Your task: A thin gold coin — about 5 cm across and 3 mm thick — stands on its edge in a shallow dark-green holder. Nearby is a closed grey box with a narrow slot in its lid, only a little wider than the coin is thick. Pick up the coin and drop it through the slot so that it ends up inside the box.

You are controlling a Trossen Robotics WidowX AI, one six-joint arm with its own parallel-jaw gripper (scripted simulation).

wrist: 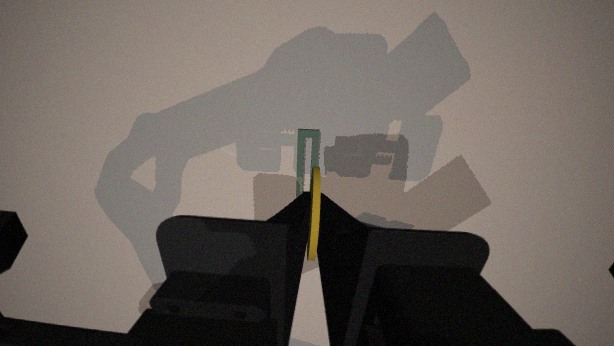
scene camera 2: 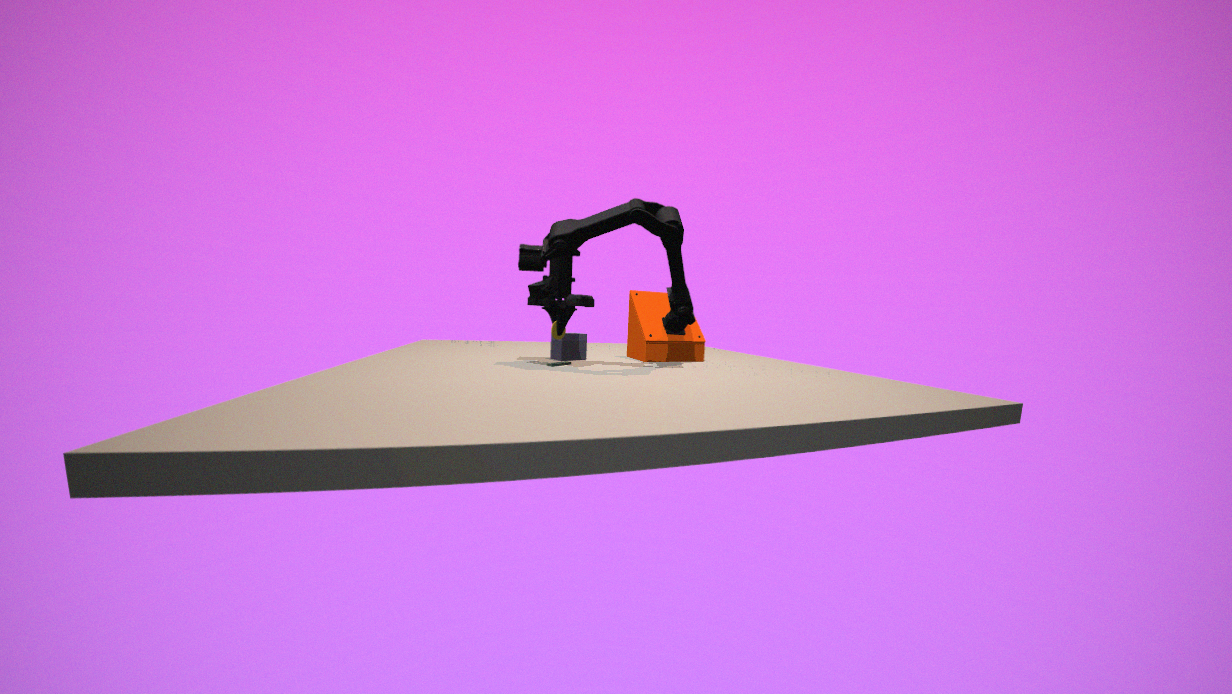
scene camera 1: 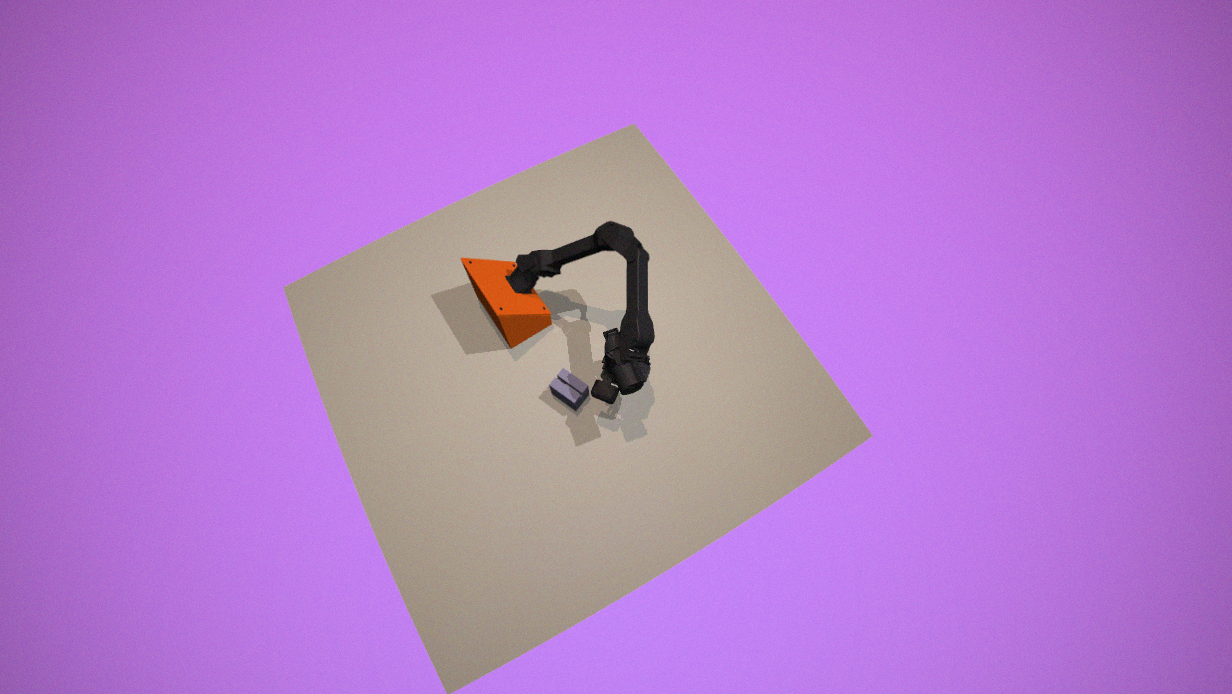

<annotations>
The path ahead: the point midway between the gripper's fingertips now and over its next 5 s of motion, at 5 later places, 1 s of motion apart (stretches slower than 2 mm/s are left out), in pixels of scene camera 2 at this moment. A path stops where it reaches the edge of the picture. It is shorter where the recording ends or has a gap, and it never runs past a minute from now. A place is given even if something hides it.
The gripper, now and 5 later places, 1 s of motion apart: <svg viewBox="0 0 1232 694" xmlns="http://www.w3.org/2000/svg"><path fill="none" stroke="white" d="M558 335L558 323L563 321L568 322L569 323L569 328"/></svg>
</annotations>
